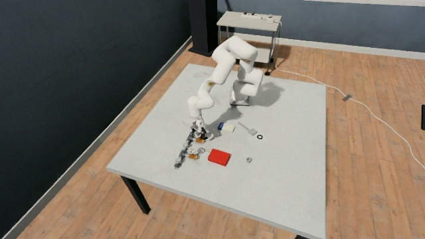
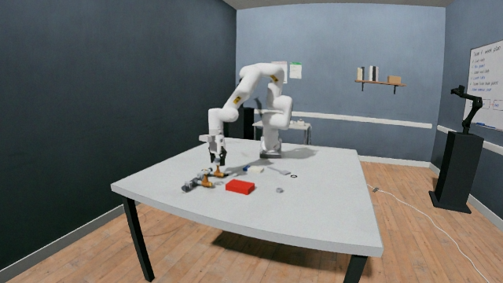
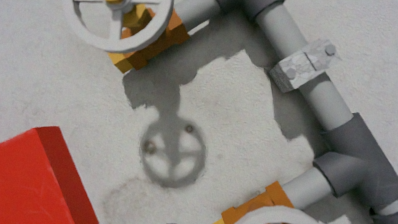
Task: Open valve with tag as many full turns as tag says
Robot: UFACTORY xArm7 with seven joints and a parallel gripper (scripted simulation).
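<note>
The black tag is 9 cm below my hand, 4 cm behind it and 1 cm to the right of it. From my hand the other things lie so: red block 18 cm to the left, 7 cm below, 4 cm ahead; then grey nut 35 cm to the left, 8 cm below, 4 cm behind; then blue box 21 cm behind, 9 cm to the left, 8 cm below.
</note>
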